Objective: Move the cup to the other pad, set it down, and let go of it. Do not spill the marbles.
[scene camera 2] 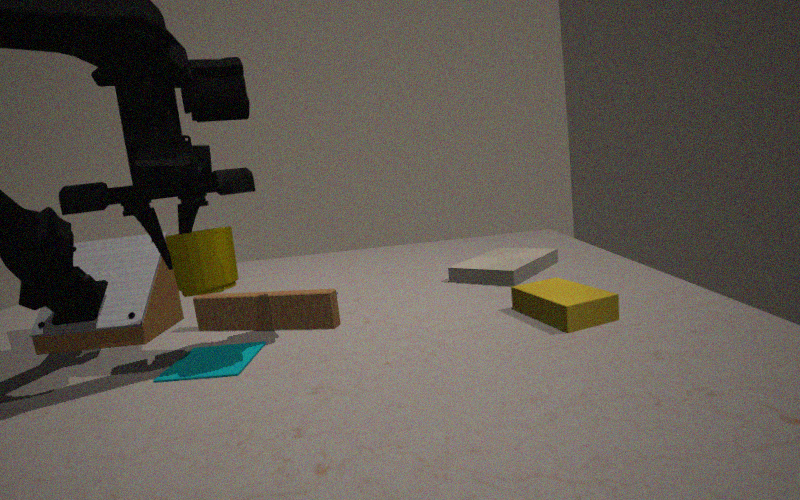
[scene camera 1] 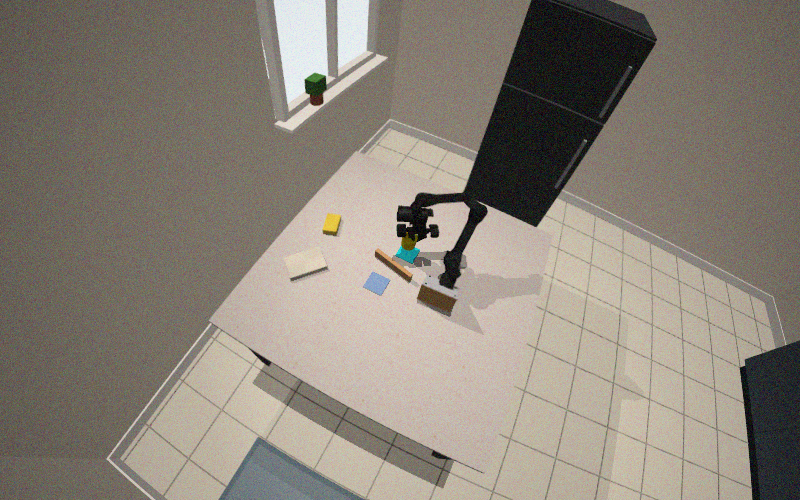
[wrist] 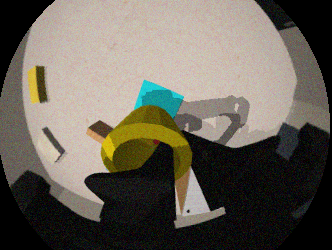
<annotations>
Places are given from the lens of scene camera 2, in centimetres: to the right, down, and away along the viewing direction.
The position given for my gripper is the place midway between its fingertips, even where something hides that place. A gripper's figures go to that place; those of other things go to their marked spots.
my gripper (scene camera 2: 177, 267): -25, 2, 50
yellow cup (scene camera 2: 203, 261): -21, 1, 48
cyan pad (scene camera 2: 205, 362): -22, 13, 50
wooden bar (scene camera 2: 317, 309): -11, 8, 59
The marked spots on the yellow cup and the wooden bar are 16 cm apart.
</annotations>
